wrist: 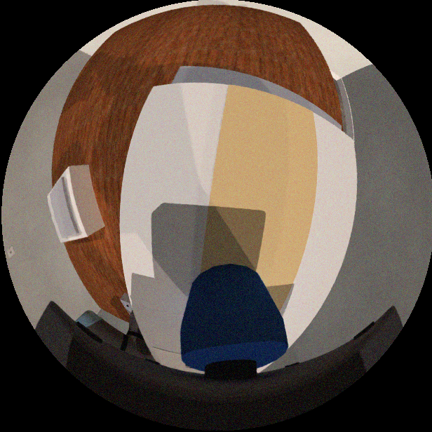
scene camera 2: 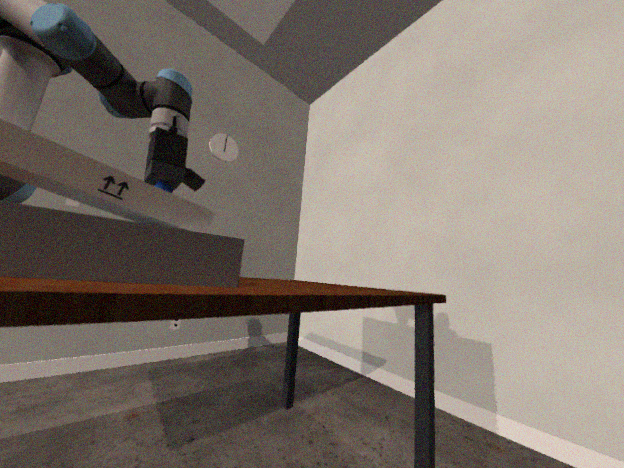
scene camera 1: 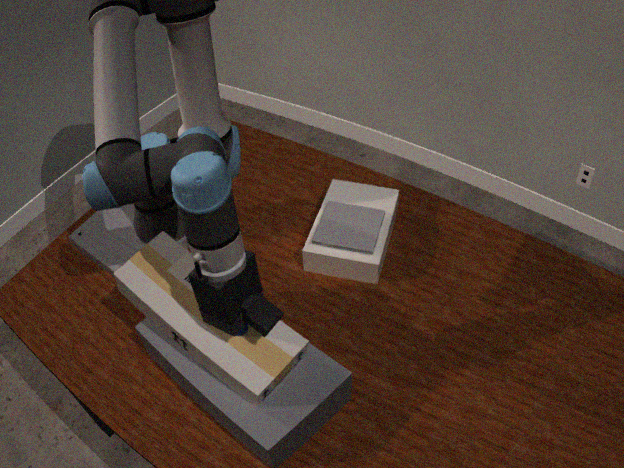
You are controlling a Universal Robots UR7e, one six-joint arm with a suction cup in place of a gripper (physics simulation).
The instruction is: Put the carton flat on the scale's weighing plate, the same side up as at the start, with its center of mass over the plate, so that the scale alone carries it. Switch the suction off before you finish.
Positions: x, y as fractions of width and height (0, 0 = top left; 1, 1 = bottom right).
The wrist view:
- my suction cup: 0.53, 0.73
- grey block: 0.43, 0.17
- white carton: 0.50, 0.40
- white scale: 0.17, 0.47
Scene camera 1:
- grey block: 0.51, 0.83
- white carton: 0.25, 0.60
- white scale: 0.56, 0.51
